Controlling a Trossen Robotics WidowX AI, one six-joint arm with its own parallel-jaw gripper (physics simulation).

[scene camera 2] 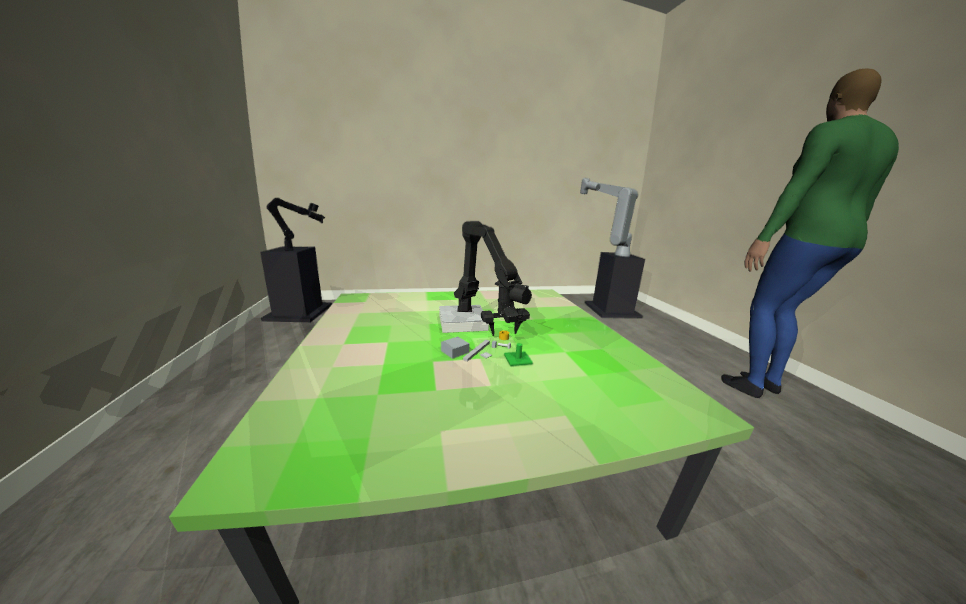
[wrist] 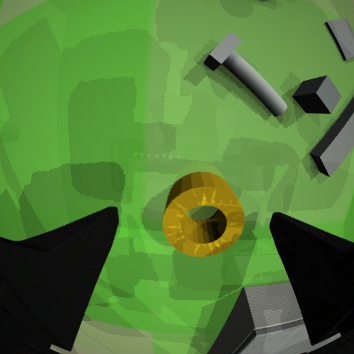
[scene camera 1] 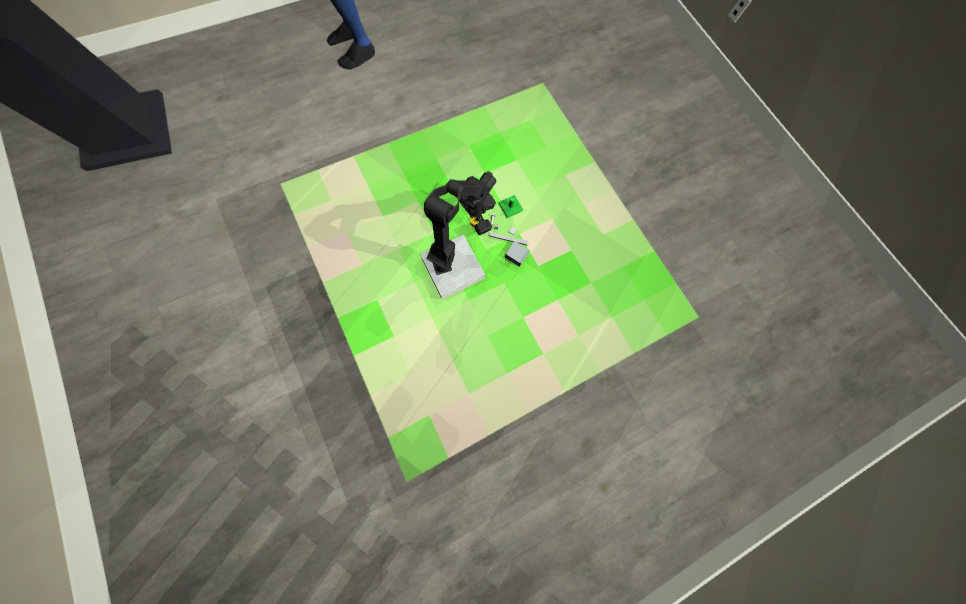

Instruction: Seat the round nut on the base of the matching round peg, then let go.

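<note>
The round nut, an orange-yellow ring (scene camera 1: 473, 222) (scene camera 2: 503, 334) (wrist: 173, 226), lies on the table with its hole facing up. My gripper (scene camera 2: 505, 333) (wrist: 197, 218) is open and empty. In the wrist view its fingertips stand on either side of the nut, with a gap on each side; their exact height above the table is hard to tell. The green round peg (scene camera 1: 510, 203) (scene camera 2: 518, 349) stands upright on its square green base (scene camera 2: 511, 359), apart from the nut. The peg does not show in the wrist view.
Near the nut lie a grey bolt (wrist: 255, 82) (scene camera 2: 502, 345), a small dark cube (wrist: 320, 95), a thin flat piece (wrist: 342, 37) and a long bar (scene camera 1: 507, 238) (wrist: 340, 140). A grey block (scene camera 1: 516, 252) (scene camera 2: 455, 346) lies beyond the bar. The arm stands on a pale base (scene camera 1: 459, 274) (wrist: 275, 305).
</note>
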